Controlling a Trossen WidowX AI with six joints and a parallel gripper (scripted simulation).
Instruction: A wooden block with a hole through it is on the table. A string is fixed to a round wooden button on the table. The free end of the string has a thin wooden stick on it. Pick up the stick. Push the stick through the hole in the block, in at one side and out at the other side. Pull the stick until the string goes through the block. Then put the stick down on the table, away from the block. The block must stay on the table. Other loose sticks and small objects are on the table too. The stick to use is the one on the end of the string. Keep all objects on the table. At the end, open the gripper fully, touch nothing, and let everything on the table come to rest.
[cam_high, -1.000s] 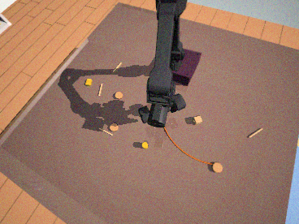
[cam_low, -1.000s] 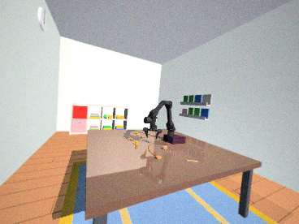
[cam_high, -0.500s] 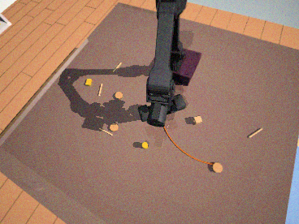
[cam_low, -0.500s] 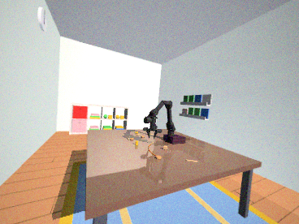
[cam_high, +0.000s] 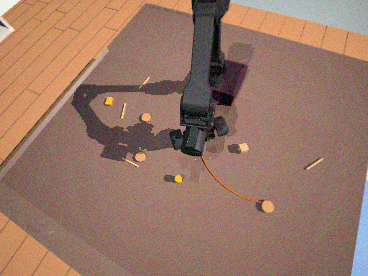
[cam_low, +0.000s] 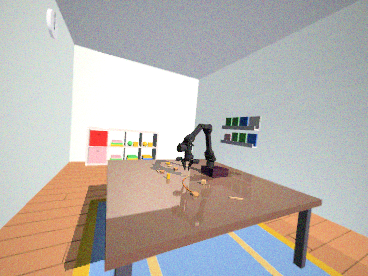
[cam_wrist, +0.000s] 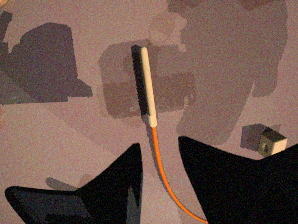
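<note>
The thin wooden stick is 6 cm below my gripper tip, 1 cm to the right of it and 1 cm behind it. From my gripper tip the other things lie so: small wooden block (15 cm to the left, 8 cm behind, 4 cm below); yellow cylinder (15 cm ahead, 4 cm below); yellow cube (47 cm to the right, 5 cm below, 1 cm ahead).
</note>
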